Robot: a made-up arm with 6 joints.
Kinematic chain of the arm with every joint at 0, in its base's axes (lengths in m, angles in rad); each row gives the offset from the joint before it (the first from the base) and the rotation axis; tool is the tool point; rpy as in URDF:
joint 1: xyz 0 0 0.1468 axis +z
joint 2: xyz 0 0 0 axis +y
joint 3: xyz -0.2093 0 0.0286 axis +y
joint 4: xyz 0.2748 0 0.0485 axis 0.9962 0 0.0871
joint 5: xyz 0 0 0 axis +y
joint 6: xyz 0.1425 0 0.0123 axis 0.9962 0 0.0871
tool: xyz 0 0 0 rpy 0 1.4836 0
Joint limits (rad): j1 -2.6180..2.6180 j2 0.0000..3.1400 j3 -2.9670..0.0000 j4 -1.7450..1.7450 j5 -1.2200..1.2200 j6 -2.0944..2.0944
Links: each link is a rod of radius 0.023 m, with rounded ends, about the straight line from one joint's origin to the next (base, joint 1, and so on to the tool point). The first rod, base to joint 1, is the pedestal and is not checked.
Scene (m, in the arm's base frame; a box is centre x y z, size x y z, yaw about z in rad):
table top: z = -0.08
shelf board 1: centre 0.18 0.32 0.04 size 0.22 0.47 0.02 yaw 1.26
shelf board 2: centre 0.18 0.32 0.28 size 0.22 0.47 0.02 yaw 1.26
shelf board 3: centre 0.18 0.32 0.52 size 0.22 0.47 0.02 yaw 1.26
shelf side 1: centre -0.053 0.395 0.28 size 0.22 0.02 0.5 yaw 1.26
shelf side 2: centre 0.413 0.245 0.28 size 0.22 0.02 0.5 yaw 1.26
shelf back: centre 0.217 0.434 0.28 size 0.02 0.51 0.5 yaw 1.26
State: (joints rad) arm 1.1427 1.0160 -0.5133 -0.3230 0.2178 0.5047
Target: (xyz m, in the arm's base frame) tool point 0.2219 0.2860 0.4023
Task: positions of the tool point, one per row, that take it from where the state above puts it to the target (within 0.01 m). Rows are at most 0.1 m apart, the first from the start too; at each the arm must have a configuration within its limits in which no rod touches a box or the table.
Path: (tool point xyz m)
1: 0.1269 0.2277 0.1721
2: 0.1173 0.1912 0.1736
3: 0.1031 0.1551 0.1715
4: 0.0851 0.1205 0.1666
5: 0.1243 0.1295 0.2370
6: 0.1521 0.1187 0.3177
7: 0.1599 0.0930 0.4023
8: 0.1867 0.1498 0.4164
9: 0.2085 0.2152 0.4170
10: 0.2219 0.2860 0.4023

